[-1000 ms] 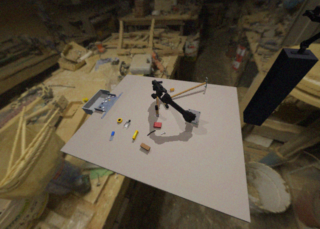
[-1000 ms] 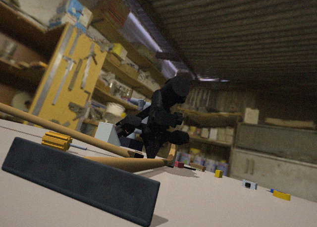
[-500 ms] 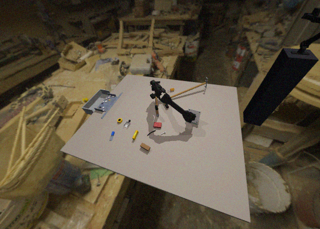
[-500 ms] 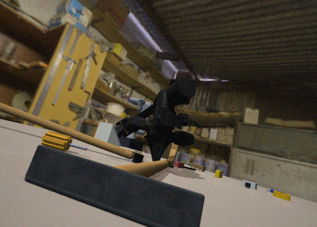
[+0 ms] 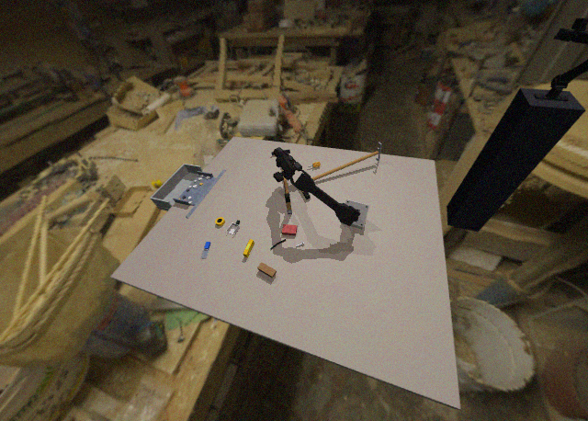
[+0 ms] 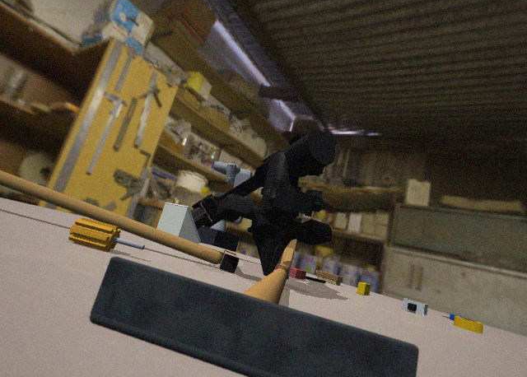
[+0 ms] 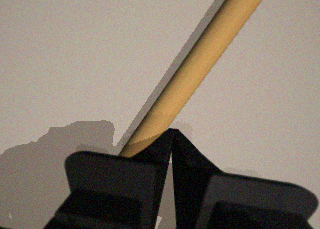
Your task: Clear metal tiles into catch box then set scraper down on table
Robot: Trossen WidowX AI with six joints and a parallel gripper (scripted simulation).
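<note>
Now: the long scraper 50 mm above my gripper tip, 20 mm ahead of it and 10 mm to the right of it. Round my gripper tip: orange piece (190 mm to the right, 120 mm behind); then red block (360 mm to the left, 160 mm behind); then silver clip (430 mm to the left, 140 mm ahead, 10 mm below).
</note>
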